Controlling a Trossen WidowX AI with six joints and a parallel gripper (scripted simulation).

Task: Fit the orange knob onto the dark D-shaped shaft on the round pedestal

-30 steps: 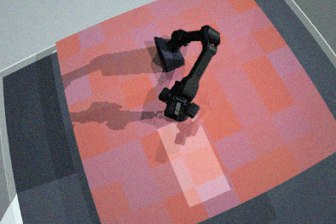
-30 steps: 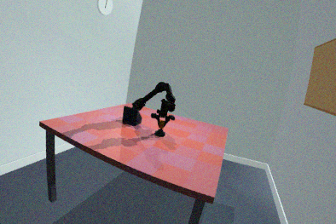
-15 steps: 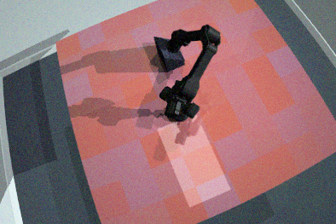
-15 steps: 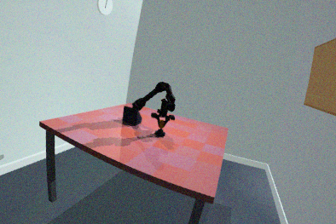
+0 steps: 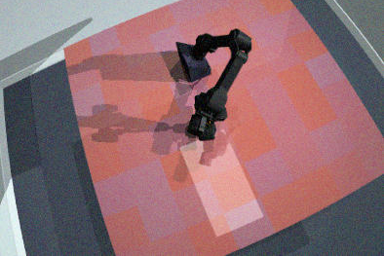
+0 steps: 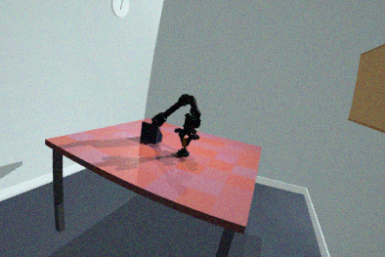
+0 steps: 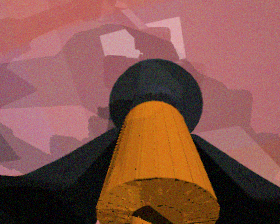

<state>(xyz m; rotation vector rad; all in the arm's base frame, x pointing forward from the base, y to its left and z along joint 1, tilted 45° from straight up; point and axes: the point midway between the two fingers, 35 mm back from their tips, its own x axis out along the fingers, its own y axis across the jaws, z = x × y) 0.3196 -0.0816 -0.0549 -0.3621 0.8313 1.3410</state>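
The orange knob lies 2 cm above my gripper tip. Round my gripper tip: round dark pedestal 4 cm below.
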